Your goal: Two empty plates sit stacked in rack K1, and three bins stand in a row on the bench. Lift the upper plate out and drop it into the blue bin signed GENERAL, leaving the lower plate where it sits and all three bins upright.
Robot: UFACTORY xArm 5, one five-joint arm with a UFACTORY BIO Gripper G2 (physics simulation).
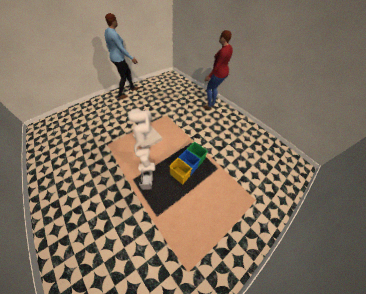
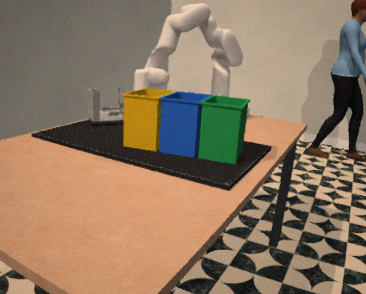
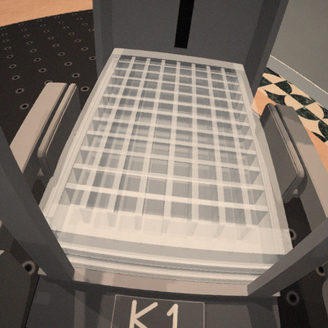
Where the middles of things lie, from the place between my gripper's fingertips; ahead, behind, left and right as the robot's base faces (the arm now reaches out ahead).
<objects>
I see my gripper 1 cm above the plate (image 3: 167, 165).
</objects>
